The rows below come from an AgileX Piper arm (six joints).
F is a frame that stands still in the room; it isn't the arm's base.
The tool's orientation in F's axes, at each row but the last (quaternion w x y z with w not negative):
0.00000 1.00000 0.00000 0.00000
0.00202 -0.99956 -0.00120 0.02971
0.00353 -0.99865 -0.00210 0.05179
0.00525 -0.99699 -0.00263 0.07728
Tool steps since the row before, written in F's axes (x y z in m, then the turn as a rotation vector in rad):
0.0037 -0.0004 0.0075 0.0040 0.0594 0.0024
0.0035 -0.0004 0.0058 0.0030 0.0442 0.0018
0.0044 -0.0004 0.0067 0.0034 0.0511 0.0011
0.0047 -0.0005 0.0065 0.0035 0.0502 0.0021
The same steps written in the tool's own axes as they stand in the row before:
0.0037 0.0004 -0.0075 0.0040 -0.0594 -0.0024
0.0031 0.0004 -0.0060 0.0030 -0.0442 -0.0018
0.0037 0.0004 -0.0071 0.0035 -0.0511 -0.0011
0.0036 0.0005 -0.0072 0.0034 -0.0502 -0.0021

